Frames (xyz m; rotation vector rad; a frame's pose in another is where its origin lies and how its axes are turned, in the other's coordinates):
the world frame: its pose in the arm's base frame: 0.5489 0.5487 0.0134 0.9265 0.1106 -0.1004
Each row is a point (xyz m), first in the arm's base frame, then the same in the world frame.
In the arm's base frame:
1: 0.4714 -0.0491 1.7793
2: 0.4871 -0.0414 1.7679
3: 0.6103 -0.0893 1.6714
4: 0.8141 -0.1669 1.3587
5: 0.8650 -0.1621 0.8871
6: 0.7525 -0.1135 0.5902
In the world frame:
1: -0.2977 1.0301 1.5271
2: -0.2809 1.0278 1.5149
3: -0.1438 0.9393 1.5022
4: 0.1042 0.6729 1.3887
5: 0.2195 0.3095 1.1066
6: 0.1474 0.0885 0.8849

